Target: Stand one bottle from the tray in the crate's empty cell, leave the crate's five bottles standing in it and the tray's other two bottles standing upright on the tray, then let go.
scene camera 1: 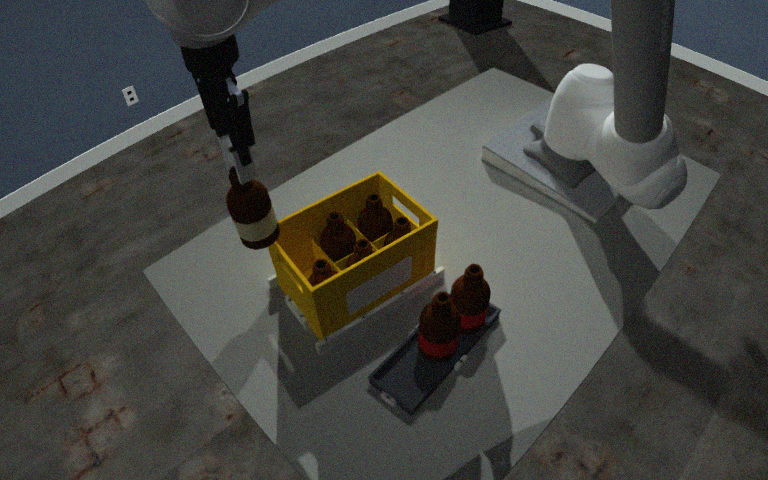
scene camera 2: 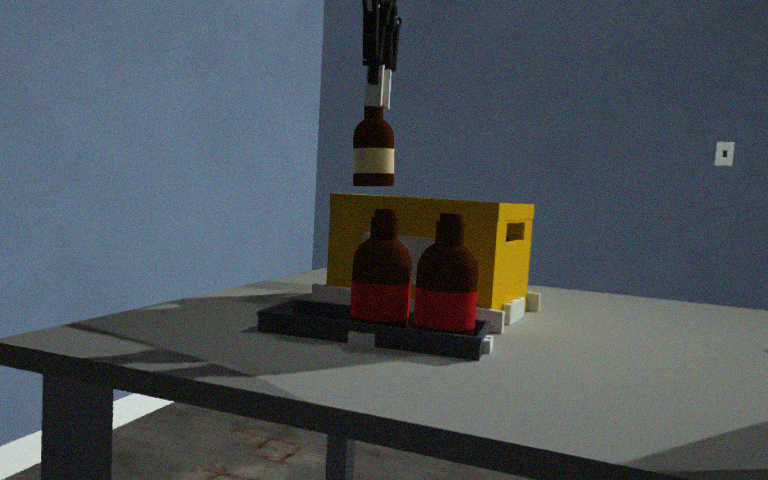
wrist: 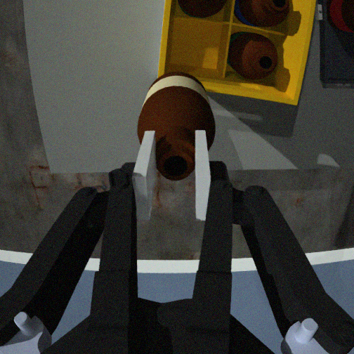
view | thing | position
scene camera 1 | my gripper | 242,174
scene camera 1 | red-banded bottle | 439,326
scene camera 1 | cream-banded bottle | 250,207
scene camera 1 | red-banded bottle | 470,293
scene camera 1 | red-banded bottle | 374,221
